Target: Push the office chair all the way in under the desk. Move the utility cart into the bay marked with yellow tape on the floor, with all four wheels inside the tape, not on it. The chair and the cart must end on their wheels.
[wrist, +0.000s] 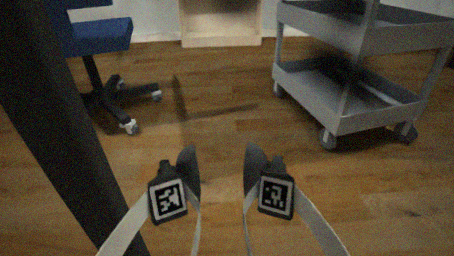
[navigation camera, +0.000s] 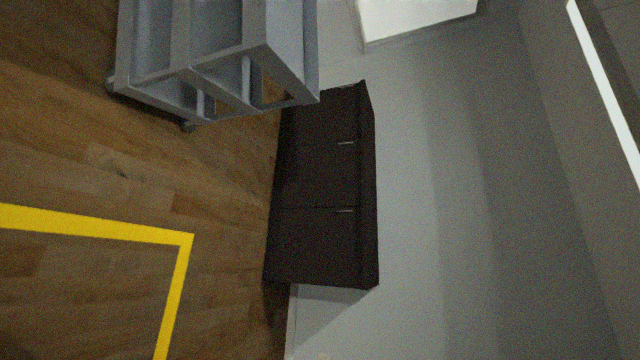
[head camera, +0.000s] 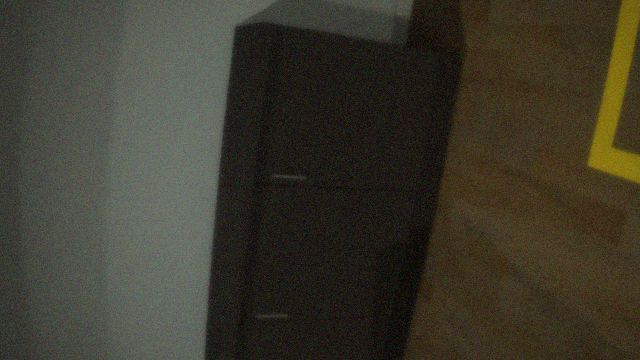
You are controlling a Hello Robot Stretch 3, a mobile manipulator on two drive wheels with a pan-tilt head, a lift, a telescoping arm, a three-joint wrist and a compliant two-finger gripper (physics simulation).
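Frame: origin at the robot's base, x ahead, y down, z left, level; centimetres.
Seen in the pictures: gripper, fingertip midpoint: [wrist: 221,163].
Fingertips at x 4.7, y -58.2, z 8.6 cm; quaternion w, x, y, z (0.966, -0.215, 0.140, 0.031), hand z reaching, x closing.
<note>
A point is followed by its place in that frame.
The blue office chair [wrist: 102,37] {y -47.0, x -17.0, z 108.8 cm} shows partly at the upper left of the wrist view, upright, with its casters on the floor; the desk does not show. The grey utility cart [wrist: 325,32] {y -48.6, x 64.9, z 71.4 cm} [navigation camera: 180,42] {y -50.2, x 64.5, z 63.2 cm} stands on its wheels at the right of the wrist view and at the top of the navigation view. The yellow tape [navigation camera: 100,228] {y -0.2, x 66.6, z -3.7 cm} [head camera: 605,125] {y -0.2, x 106.3, z -25.6 cm} marks the bay; the visible cart wheels stand outside it, on the floor beyond its near corner and side. My gripper [wrist: 221,163] {y -58.2, x 4.7, z 8.6 cm} is open and empty, above the floor, apart from chair and cart.
A dark drawer cabinet [head camera: 345,115] {y -53.7, x 184.0, z -32.5 cm} [navigation camera: 320,175] {y -51.1, x 199.8, z 23.2 cm} stands against the grey wall [navigation camera: 405,200] {y -118.4, x 256.6, z -3.4 cm}, beside the cart and the taped bay. A pale wooden unit [wrist: 221,40] {y -6.1, x 71.2, z 227.9 cm} stands at the far wall in the wrist view. A dark slanted bar [wrist: 50,120] crosses the left of that view.
</note>
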